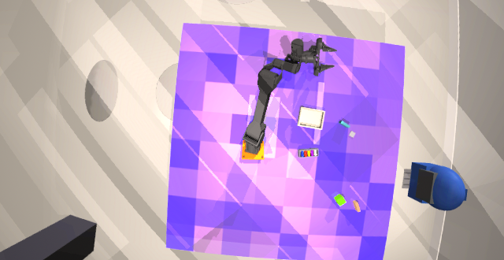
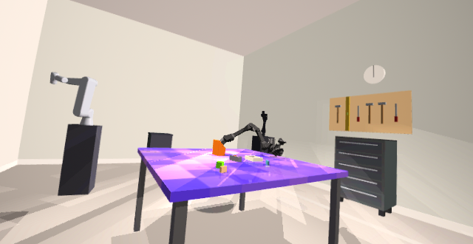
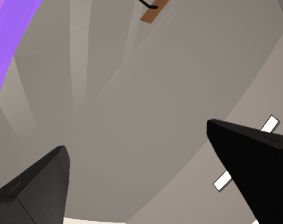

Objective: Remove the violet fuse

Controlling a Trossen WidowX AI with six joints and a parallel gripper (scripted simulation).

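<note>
The violet fuse is 2 cm ahead of my gripper tip, 48 cm to the right of it and 11 cm below it. Also, from my gripper tip: tan tray (2 cm behind, 30 cm to the right, 14 cm below); yellow fuse (49 cm to the right, 11 cm below); red fuse (2 cm behind, 49 cm to the right, 11 cm below).
</note>
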